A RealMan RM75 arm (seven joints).
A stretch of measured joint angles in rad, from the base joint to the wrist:
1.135, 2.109, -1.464, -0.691, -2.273, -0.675, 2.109
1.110, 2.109, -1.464, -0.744, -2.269, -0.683, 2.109
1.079, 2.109, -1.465, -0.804, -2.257, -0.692, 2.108
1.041, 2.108, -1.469, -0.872, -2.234, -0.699, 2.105
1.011, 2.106, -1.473, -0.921, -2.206, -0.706, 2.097
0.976, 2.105, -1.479, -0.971, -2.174, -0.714, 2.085
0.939, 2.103, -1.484, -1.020, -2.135, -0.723, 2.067
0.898, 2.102, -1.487, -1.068, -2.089, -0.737, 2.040
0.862, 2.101, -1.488, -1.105, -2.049, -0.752, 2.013
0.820, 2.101, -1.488, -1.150, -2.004, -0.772, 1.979
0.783, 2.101, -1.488, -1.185, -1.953, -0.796, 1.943
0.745, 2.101, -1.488, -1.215, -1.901, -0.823, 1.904
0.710, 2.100, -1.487, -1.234, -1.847, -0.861, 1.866
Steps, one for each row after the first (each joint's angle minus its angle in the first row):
-0.025, 0.000, 0.000, -0.053, 0.004, -0.008, 0.000
-0.056, 0.000, -0.001, -0.113, 0.016, -0.017, -0.001
-0.094, -0.001, -0.005, -0.181, 0.039, -0.024, -0.004
-0.124, -0.003, -0.009, -0.230, 0.067, -0.031, -0.012
-0.159, -0.004, -0.015, -0.280, 0.099, -0.039, -0.024
-0.196, -0.006, -0.020, -0.329, 0.138, -0.048, -0.042
-0.237, -0.007, -0.023, -0.377, 0.184, -0.062, -0.069
-0.273, -0.008, -0.024, -0.414, 0.224, -0.077, -0.096
-0.315, -0.008, -0.024, -0.459, 0.269, -0.097, -0.130
-0.352, -0.008, -0.024, -0.494, 0.320, -0.121, -0.166
-0.390, -0.008, -0.024, -0.524, 0.372, -0.148, -0.205
-0.425, -0.009, -0.023, -0.543, 0.426, -0.186, -0.243

